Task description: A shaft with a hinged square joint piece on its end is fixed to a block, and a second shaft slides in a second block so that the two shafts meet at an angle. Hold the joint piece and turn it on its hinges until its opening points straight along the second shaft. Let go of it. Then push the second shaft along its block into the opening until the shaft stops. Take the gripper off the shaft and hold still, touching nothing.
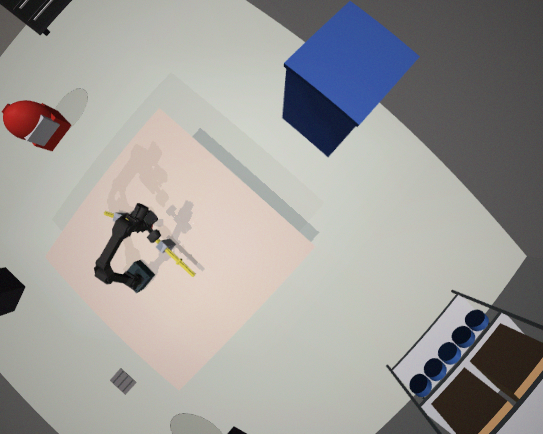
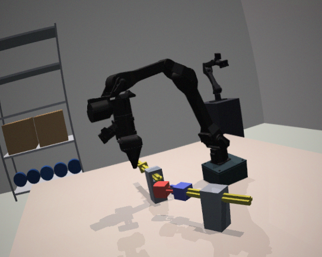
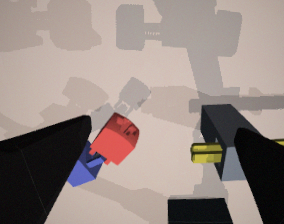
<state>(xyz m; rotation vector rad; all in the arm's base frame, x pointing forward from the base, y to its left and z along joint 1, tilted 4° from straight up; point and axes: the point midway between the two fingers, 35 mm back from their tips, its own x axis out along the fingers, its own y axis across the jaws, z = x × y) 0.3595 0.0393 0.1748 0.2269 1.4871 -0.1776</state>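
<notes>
My gripper tip is now 8 cm above the red joint piece, 7 cm to the right of it and 5 cm past it.
</notes>
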